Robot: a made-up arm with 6 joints.
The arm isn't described. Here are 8 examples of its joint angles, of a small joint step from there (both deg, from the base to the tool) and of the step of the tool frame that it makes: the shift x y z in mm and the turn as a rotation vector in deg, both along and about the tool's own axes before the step.
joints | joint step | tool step
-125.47 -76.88 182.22 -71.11 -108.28 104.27 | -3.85 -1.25 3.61 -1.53 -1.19 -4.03 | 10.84 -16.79 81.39 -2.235 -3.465 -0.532
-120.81 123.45 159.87 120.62 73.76 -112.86 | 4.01 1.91 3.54 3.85 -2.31 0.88 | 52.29 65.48 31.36 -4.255 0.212 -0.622
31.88 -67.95 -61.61 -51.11 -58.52 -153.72 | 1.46 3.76 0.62 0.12 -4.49 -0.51 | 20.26 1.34 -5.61 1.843 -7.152 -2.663
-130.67 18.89 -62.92 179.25 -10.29 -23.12 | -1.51 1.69 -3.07 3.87 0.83 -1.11 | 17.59 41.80 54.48 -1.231 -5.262 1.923
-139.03 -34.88 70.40 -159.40 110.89 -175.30 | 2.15 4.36 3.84 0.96 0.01 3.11 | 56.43 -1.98 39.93 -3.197 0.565 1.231
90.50 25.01 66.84 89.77 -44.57 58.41 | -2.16 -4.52 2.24 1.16 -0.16 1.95 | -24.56 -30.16 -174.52 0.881 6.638 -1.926
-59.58 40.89 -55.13 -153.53 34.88 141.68 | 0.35 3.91 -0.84 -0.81 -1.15 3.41 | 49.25 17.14 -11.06 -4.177 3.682 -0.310
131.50 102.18 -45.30 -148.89 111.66 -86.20 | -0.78 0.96 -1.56 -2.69 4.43 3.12 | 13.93 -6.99 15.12 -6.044 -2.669 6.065
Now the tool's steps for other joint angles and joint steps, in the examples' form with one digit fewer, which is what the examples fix.
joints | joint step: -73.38 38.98 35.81 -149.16 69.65 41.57 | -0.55 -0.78 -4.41 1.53 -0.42 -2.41
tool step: 42.4 -19.4 9.9 0.54 -2.83 -1.24
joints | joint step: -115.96 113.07 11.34 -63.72 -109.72 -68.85 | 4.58 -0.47 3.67 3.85 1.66 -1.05
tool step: 46.4 24.2 -47.3 0.65 -9.91 0.85
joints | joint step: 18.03 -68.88 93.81 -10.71 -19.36 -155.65 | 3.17 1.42 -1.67 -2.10 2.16 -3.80
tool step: 22.4 69.0 77.1 7.88 -1.16 2.13
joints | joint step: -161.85 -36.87 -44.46 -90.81 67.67 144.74 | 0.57 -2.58 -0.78 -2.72 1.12 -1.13
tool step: -15.9 -11.7 -27.2 3.76 1.45 1.18
